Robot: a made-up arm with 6 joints. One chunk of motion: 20 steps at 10 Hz.
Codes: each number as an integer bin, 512 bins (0 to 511) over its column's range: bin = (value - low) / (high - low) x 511, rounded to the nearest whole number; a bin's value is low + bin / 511 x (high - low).
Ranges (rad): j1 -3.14..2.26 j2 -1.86..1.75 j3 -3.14..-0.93 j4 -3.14..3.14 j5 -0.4..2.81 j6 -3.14..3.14
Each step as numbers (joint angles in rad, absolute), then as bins.
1 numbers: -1.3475 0.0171 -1.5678 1.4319 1.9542 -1.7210
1 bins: 170 266 364 372 375 115
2 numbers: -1.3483 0.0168 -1.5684 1.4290 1.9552 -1.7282
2 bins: 170 266 363 372 375 115
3 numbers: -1.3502 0.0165 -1.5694 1.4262 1.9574 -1.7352
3 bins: 169 266 363 372 375 114
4 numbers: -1.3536 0.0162 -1.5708 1.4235 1.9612 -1.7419
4 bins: 169 266 363 371 376 114
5 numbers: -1.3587 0.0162 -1.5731 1.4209 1.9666 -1.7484
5 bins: 169 266 362 371 377 113
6 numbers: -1.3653 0.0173 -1.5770 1.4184 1.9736 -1.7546
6 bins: 168 266 361 371 378 113
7 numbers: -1.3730 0.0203 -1.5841 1.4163 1.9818 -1.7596
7 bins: 167 266 360 371 379 112
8 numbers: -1.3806 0.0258 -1.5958 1.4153 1.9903 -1.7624
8 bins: 166 267 357 371 381 112
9 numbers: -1.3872 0.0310 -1.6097 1.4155 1.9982 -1.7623
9 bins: 166 268 354 371 382 112
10 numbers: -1.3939 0.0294 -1.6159 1.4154 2.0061 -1.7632
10 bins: 165 267 352 371 383 112
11 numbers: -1.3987 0.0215 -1.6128 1.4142 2.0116 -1.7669
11 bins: 165 266 353 371 384 112
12 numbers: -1.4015 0.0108 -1.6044 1.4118 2.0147 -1.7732
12 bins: 165 265 355 370 384 111
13 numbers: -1.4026 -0.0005 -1.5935 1.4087 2.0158 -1.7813
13 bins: 164 263 358 370 385 111
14 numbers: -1.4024 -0.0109 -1.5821 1.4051 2.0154 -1.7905
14 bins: 164 262 360 370 385 110
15 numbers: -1.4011 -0.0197 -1.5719 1.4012 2.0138 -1.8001
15 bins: 165 260 363 370 384 109
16 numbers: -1.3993 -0.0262 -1.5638 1.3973 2.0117 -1.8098
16 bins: 165 260 364 369 384 108
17 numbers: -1.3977 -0.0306 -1.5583 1.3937 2.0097 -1.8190
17 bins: 165 259 366 369 384 107
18 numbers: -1.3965 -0.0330 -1.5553 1.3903 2.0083 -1.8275
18 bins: 165 259 366 369 383 107
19 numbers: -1.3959 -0.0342 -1.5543 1.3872 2.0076 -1.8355
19 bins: 165 258 367 368 383 106
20 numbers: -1.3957 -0.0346 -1.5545 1.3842 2.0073 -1.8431
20 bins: 165 258 367 368 383 106
